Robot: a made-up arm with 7 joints. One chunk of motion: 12 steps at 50 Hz.
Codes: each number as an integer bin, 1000 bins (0 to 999) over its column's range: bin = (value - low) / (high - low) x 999, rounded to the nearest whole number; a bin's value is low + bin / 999 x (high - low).
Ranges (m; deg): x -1..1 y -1..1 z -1..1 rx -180..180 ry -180..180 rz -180..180
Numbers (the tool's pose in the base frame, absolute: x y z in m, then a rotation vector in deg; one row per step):
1: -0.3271 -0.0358 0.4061 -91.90 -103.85 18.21
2: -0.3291 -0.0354 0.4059 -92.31 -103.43 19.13
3: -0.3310 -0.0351 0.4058 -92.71 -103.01 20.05
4: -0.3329 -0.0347 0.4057 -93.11 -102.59 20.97
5: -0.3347 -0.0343 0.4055 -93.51 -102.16 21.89
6: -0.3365 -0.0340 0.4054 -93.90 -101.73 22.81
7: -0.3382 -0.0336 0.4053 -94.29 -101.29 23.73
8: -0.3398 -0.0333 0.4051 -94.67 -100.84 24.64
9: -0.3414 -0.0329 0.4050 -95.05 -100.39 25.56
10: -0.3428 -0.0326 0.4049 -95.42 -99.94 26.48
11: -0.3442 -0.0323 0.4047 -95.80 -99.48 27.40
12: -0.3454 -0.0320 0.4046 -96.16 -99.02 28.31
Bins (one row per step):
1: 336 482 702 244 211 550
2: 335 482 702 243 212 553
3: 334 482 702 242 214 555
4: 333 482 702 241 215 558
5: 332 482 702 240 216 560
6: 331 483 702 239 217 563
7: 331 483 702 238 218 565
8: 330 483 702 237 220 568
9: 329 483 702 236 221 570
10: 328 483 702 235 222 573
11: 328 483 702 234 223 576
12: 327 484 702 233 225 578

